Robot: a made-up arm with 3 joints.
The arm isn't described. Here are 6 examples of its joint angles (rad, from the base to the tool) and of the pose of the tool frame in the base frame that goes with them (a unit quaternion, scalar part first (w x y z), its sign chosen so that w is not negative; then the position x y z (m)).
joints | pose
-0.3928 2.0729 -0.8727 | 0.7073 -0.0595 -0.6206 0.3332 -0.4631 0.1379 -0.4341
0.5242 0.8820 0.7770 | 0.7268 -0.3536 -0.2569 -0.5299 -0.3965 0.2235 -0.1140
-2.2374 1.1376 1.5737 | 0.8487 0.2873 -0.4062 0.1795 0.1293 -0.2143 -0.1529
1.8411 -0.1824 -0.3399 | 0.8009 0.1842 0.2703 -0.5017 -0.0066 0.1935 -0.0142
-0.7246 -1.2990 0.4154 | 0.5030 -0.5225 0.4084 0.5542 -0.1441 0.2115 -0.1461
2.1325 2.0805 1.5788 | 0.5870 0.4303 0.3397 0.5958 0.0769 0.3561 -0.4276
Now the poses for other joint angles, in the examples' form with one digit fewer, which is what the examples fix.
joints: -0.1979 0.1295 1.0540
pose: 0.873 -0.440 -0.163 -0.134 -0.284 0.031 0.005
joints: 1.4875 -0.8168 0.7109
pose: 0.718 -0.122 0.541 -0.421 -0.068 0.023 -0.065
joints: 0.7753 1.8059 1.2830
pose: 0.142 -0.243 -0.512 -0.811 -0.393 0.338 -0.338
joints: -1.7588 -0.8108 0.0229
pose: 0.248 -0.516 0.154 0.805 -0.240 0.047 -0.052
